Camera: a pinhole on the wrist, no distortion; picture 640 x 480 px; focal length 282.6 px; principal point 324.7 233.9 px. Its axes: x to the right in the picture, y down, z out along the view. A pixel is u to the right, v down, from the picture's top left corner.
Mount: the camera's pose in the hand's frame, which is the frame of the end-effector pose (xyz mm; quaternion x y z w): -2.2 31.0 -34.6 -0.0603 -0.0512 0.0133 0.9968
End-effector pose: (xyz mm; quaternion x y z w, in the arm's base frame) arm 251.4 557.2 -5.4 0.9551 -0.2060 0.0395 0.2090
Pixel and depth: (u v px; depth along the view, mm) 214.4 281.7 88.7
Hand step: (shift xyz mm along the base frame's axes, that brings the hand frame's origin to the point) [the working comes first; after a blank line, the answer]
In the camera's frame: -34.6 15.0 88.7

-65.3 -48.2 -29.6
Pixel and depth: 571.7 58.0 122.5
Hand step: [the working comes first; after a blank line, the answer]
In the camera's frame: 107.1 -76.2 122.5

94.7 -57.3 -91.9
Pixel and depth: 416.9 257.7 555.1
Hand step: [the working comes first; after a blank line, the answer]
In the camera's frame: 181.1 46.7 555.1

42.1 -387.2 -402.0
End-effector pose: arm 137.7 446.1 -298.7 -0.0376 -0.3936 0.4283 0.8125
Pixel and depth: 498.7 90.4 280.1
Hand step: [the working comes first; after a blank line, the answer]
In the camera's frame: 172.5 -142.2 280.1

-92.1 -17.4 305.4
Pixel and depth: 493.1 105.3 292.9
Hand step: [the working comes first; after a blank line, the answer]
In the camera's frame: 174.5 -133.3 292.9

-106.8 -13.6 309.7
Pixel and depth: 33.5 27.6 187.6
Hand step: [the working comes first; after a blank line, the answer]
In the camera's frame: -193.3 -136.9 187.6

-108.3 -250.0 8.8
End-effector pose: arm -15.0 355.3 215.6 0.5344 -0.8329 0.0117 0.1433
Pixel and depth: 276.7 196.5 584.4
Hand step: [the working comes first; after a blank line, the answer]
In the camera's frame: -99.3 -77.3 584.4

-78.9 57.0 -557.0
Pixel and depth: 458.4 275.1 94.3
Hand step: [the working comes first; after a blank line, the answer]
In the camera's frame: 44.6 13.7 94.3

-77.5 -14.5 -43.1
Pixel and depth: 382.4 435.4 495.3
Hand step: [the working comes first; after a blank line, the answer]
In the camera's frame: 101.1 353.2 495.3

-507.3 82.0 -335.0
